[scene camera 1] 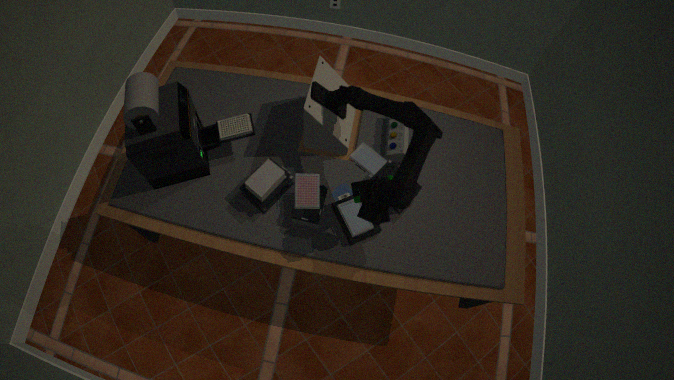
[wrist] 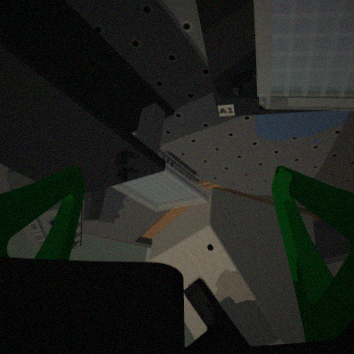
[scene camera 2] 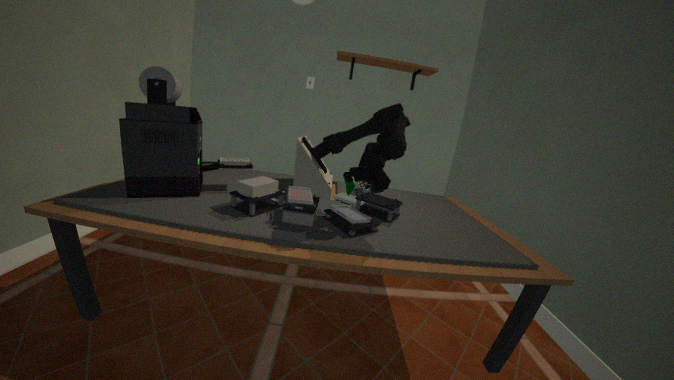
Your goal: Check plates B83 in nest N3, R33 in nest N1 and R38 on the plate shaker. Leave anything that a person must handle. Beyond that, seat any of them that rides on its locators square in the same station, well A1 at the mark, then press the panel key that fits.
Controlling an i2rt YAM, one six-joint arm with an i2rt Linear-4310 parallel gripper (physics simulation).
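My gripper (scene camera 1: 374, 188) (wrist: 177, 176) is open and empty, above the table at the right-hand nests. A clear-topped plate (scene camera 1: 356, 220) (scene camera 2: 352, 214) (wrist: 310, 50) lies in a black nest, partly under the gripper in scene view 1. An "A1" mark (wrist: 226, 110) shows beside it. A pale plate (scene camera 1: 369, 159) (scene camera 2: 346, 198) (wrist: 161, 190) lies behind the gripper. A red-welled plate (scene camera 1: 307, 191) (scene camera 2: 300, 195) and a thick white plate (scene camera 1: 266, 179) (scene camera 2: 258, 186) sit on black stations to the left. The key panel (scene camera 1: 404, 136) has green, yellow and blue keys. Plate and station names are unreadable.
A large black machine (scene camera 1: 165, 155) (scene camera 2: 161, 155) at the left holds out a tray with a white plate (scene camera 1: 235, 126) (scene camera 2: 235, 161). A slanted white board (scene camera 1: 325, 80) (scene camera 2: 306, 167) stands by the arm's base. A dark station (scene camera 2: 384, 201) stands right of the clear-topped plate.
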